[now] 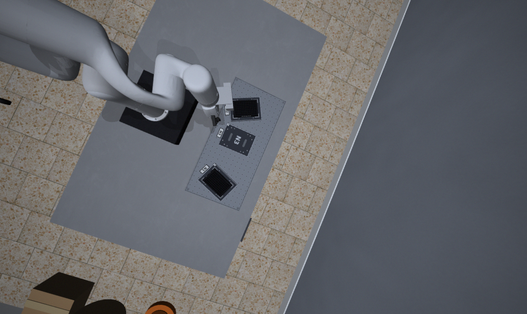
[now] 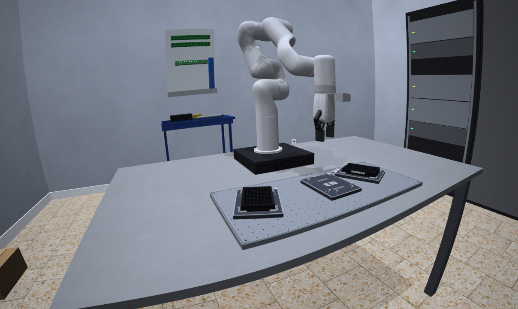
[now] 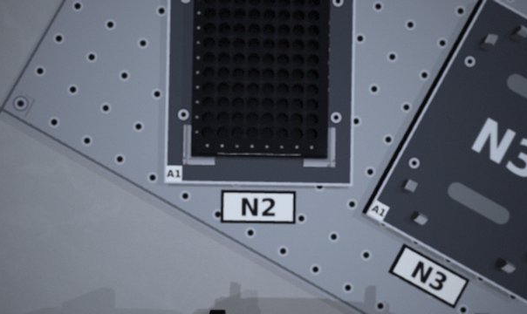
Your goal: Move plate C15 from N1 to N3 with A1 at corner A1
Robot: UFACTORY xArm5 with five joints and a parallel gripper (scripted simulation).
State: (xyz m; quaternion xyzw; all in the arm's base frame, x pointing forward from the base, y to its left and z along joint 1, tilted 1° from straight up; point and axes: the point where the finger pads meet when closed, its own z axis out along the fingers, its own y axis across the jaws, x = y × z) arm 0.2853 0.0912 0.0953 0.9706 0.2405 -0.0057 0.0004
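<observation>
Right now the plate C15 is 32 cm to the right of my hand, 12 cm ahead of it and 11 cm below it. Also, from my hand: nest N3: 13 cm below, 13 cm ahead, 8 cm to the right.
</observation>
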